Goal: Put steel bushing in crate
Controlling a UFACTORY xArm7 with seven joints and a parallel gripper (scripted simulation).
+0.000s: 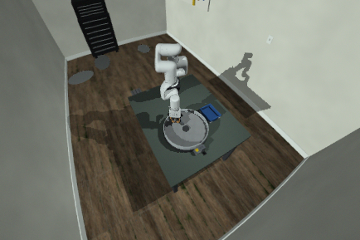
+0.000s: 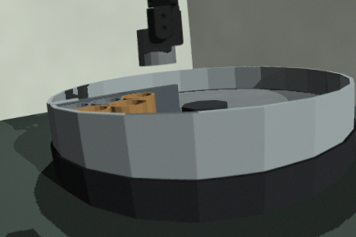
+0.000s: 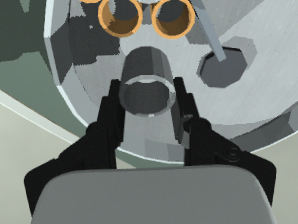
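My gripper is now 2 cm past the blue crate, 40 cm to the right of it and 14 cm above it. The rest, counted from my hand: grey turning table (8 cm ahead, 8 cm to the left, 11 cm below).
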